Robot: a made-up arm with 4 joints. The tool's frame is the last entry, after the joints.
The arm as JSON. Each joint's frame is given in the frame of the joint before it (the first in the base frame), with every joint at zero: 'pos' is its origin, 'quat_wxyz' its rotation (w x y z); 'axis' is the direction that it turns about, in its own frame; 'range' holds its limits. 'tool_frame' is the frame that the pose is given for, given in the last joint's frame.
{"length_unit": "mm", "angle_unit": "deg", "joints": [
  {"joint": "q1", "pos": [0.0, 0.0, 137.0], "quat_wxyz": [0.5, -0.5, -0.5, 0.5], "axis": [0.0, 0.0, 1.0], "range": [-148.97, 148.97]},
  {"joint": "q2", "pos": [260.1, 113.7, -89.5], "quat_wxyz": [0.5, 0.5, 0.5, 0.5], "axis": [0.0, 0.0, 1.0], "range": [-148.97, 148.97]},
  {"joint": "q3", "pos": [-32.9, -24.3, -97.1], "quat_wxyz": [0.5, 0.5, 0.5, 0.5], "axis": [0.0, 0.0, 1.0], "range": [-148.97, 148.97]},
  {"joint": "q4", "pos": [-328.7, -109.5, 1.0], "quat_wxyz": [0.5, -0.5, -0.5, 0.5], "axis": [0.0, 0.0, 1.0], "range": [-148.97, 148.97]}
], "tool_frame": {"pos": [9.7, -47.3, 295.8], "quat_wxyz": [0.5, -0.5, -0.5, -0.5]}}
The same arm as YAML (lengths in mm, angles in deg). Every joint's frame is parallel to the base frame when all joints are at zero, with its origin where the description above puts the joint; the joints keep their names.
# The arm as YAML. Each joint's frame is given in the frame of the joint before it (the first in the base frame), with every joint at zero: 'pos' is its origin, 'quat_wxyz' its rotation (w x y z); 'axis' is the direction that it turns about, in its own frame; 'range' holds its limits. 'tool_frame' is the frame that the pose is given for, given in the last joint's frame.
length_unit: mm
angle_unit: deg
joints:
  - joint: q1
    pos: [0.0, 0.0, 137.0]
    quat_wxyz: [1.0, 0.0, 0.0, 0.0]
    axis: "-x"
    range: [-148.97, 148.97]
  - joint: q2
    pos: [89.5, 260.1, -113.7]
    quat_wxyz: [1.0, 0.0, 0.0, 0.0]
    axis: "+y"
    range: [-148.97, 148.97]
  - joint: q3
    pos: [24.3, -97.1, 32.9]
    quat_wxyz: [1.0, 0.0, 0.0, 0.0]
    axis: "-z"
    range: [-148.97, 148.97]
  - joint: q4
    pos: [328.7, -109.5, -1.0]
    quat_wxyz: [1.0, 0.0, 0.0, 0.0]
    axis: "+x"
    range: [-148.97, 148.97]
tool_frame:
  pos: [295.8, 9.7, -47.3]
  quat_wxyz: [1.0, 0.0, 0.0, 0.0]

